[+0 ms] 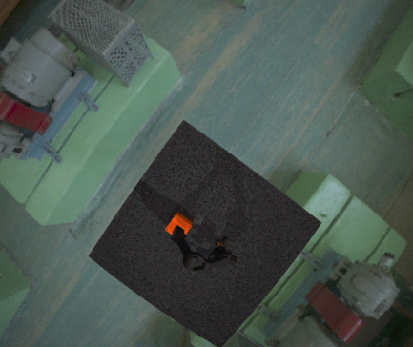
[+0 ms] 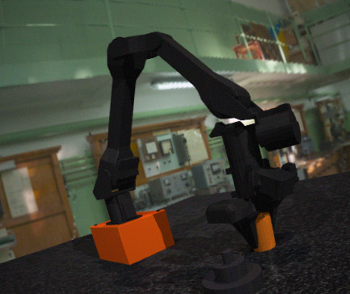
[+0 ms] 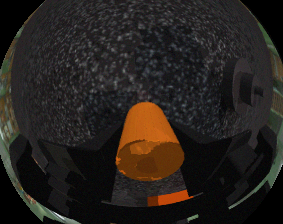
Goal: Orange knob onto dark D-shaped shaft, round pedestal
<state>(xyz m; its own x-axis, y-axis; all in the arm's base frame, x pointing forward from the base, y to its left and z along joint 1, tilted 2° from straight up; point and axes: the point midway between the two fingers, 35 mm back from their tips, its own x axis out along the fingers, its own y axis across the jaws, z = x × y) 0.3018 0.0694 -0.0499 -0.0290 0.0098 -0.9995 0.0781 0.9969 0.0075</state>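
My gripper tip is now 15 cm to the left of the dark shaft pedestal, 4 cm short of it and 2 cm below it. The rest, counted from my gripper tip: orange knob (2 cm above).
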